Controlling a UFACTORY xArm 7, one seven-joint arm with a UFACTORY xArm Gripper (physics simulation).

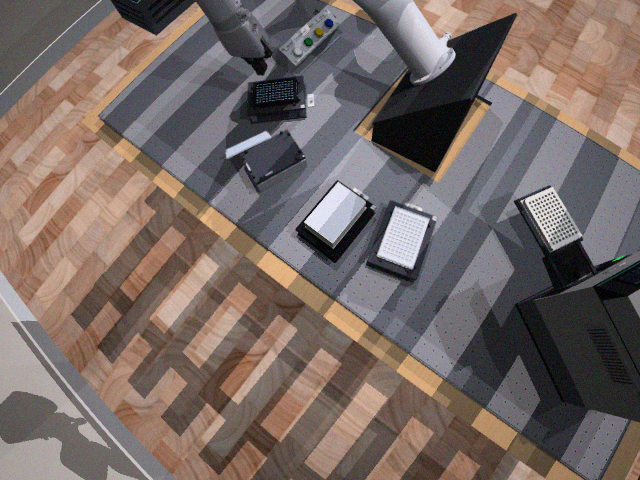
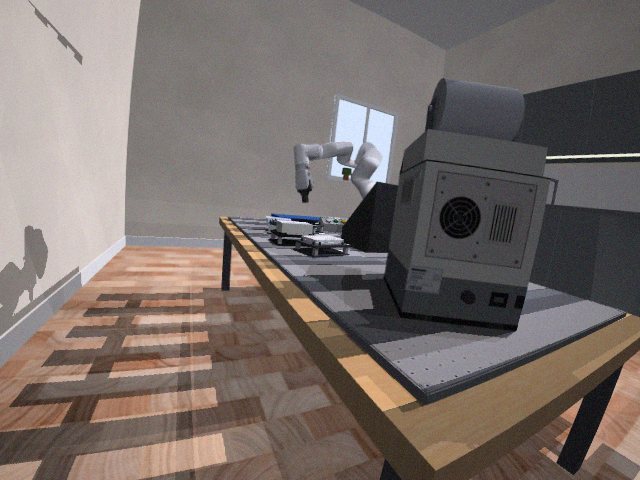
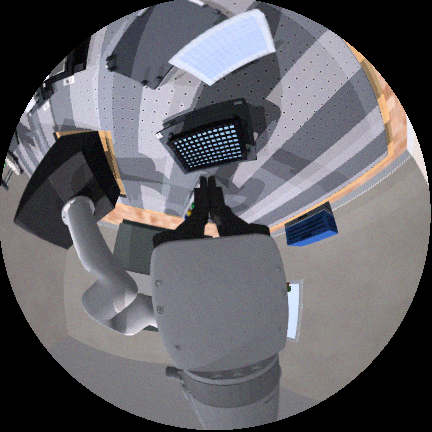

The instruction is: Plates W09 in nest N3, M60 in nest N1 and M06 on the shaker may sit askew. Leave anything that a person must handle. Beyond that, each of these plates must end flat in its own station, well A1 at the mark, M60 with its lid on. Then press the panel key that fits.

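My gripper (image 1: 261, 68) (image 2: 305, 198) (image 3: 206, 184) is shut and empty, above the table between the N3 plate and the key panel. The dark plate (image 1: 275, 91) (image 3: 210, 145) in nest N3 (image 1: 279, 116) lies toward the nest's panel side and looks tilted. A pale plate (image 1: 248, 145) (image 3: 227, 47) is askew along the edge of the dark shaker (image 1: 276, 156) (image 3: 160, 40), partly off it. A white well plate (image 1: 404, 236) (image 2: 323, 238) sits in a nest, apparently N1; I see no lid on it. Key panel (image 1: 310, 38) has white, green, yellow and blue keys. Marks and plate names are unreadable.
A smooth-topped pale plate or block (image 1: 336, 212) (image 2: 293, 227) stands in the neighbouring nest. Another well plate (image 1: 552, 218) rests on a tray by the large instrument (image 1: 584, 335) (image 2: 480, 217). A black wedge-shaped block (image 1: 439, 113) (image 2: 372, 217) (image 3: 65, 185) stands by the arm base.
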